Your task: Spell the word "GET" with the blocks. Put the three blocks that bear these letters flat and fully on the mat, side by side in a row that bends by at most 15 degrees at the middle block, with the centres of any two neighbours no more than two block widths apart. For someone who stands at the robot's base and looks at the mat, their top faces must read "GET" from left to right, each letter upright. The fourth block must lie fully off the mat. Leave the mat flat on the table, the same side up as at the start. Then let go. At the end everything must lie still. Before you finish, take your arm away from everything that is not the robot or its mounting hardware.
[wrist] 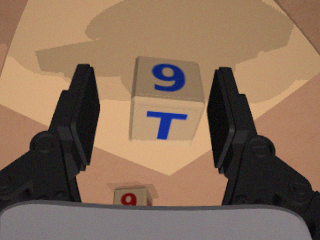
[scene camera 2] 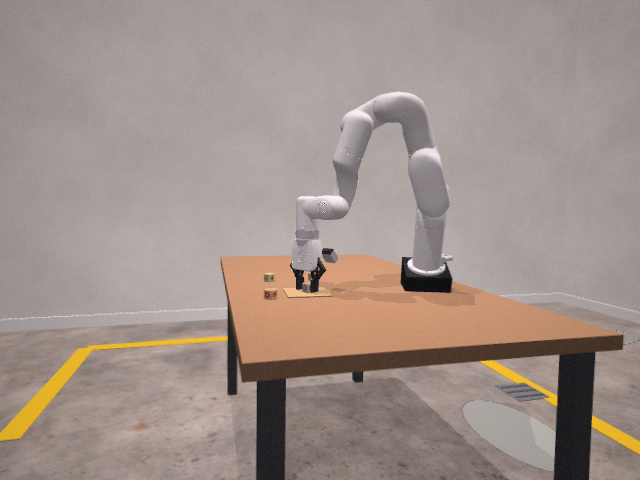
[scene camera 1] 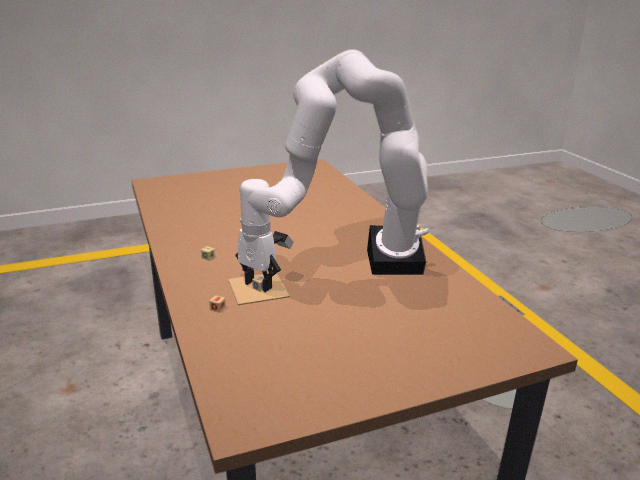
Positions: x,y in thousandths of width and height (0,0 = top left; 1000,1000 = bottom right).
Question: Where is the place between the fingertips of the gripper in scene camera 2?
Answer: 480,605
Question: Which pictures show the gripper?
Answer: The wrist view, scene camera 2 and scene camera 1: all of them.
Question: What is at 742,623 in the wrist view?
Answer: The gripper.
